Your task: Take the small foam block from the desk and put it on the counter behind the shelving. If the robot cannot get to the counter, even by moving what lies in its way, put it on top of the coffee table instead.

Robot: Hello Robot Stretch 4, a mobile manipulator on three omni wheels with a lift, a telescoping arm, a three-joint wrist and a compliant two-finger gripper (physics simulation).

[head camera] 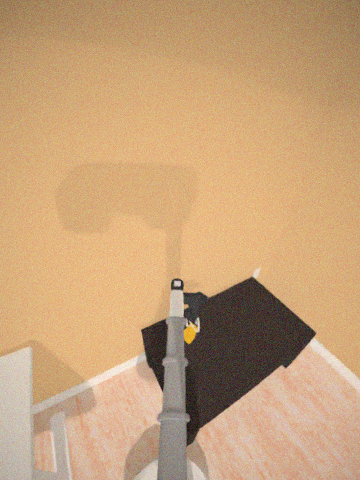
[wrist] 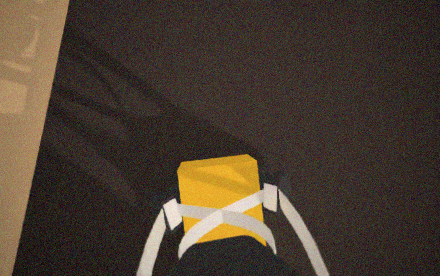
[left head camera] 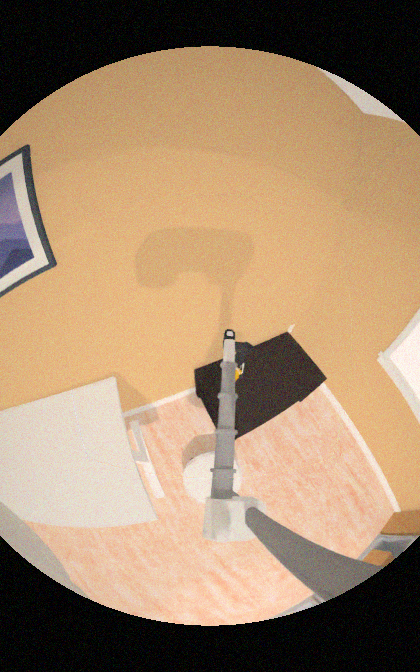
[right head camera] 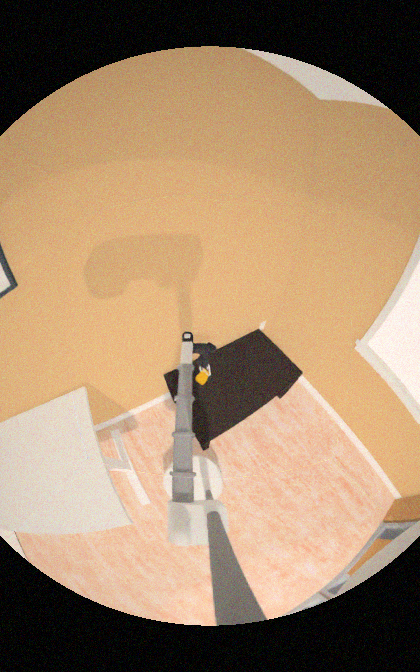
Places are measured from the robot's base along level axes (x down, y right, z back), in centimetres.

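Pixels of known places: gripper, fingertip midpoint: (head camera: 192,333) (wrist: 221,188).
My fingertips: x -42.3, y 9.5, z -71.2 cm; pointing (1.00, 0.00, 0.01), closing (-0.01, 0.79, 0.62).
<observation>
Behind a point stands the place of what it marks.
The small foam block, a yellow block (head camera: 189,335) {x -46.8, y 7.6, z -67.5 cm} (left head camera: 237,373) (right head camera: 201,377) (wrist: 220,175) {x -46.8, y 10.7, z -72.8 cm}, is between the fingers of my gripper (head camera: 192,326) {x -42.3, y 9.5, z -71.2 cm} (left head camera: 241,369) (right head camera: 204,371) (wrist: 221,188) {x -42.3, y 9.5, z -71.2 cm}, which is shut on it. In the wrist view it sits slightly tilted behind the crossed white finger strips. Gripper and block are low over a dark flat top (head camera: 250,345) {x -42.3, y 41.9, z -64.2 cm} (left head camera: 280,375) (right head camera: 250,380) (wrist: 350,100) {x -42.2, y 23.6, z -67.9 cm}, near its wall-side edge. I cannot tell whether the block touches this top, or whether it is the counter or the coffee table. The desk and shelving cannot be made out for certain.
The tan wall (head camera: 250,175) {x -121.7, y 35.1, z -109.4 cm} (left head camera: 300,250) (right head camera: 275,250) stands behind the dark top. A pale flat-topped piece (head camera: 15,400) (left head camera: 65,450) (right head camera: 45,460) is at the left. A round white thing (left head camera: 196,477) (right head camera: 212,482) is below my arm. Brown furniture (left head camera: 402,522) (right head camera: 405,509) shows at lower right.
</observation>
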